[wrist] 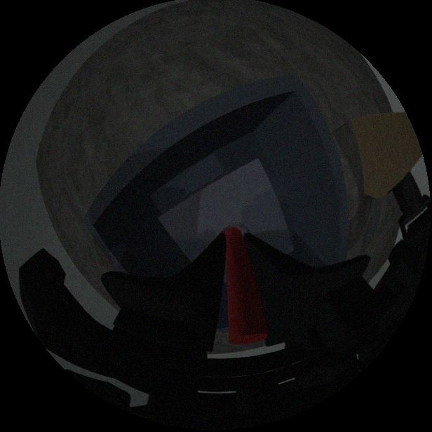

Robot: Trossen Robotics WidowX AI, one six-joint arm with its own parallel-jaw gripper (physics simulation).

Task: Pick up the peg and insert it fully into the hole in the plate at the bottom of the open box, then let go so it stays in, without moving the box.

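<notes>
A red peg stands lengthwise between the black fingers of my gripper, which is shut on it. The peg's far end is over the pale plate at the bottom of the open dark blue box. The far end covers most of the hole; a thin part of the hole's rim shows just behind the peg's tip. Whether the tip is in the hole or above it, I cannot tell. The fingertips are inside the box's outline, and they hide its near side.
A tan block-like object stands to the right of the box, with a dark arm-like part beside it. A grey-brown mottled table top surrounds the box. The box walls rise around the plate on the left, far and right sides. The view is dim.
</notes>
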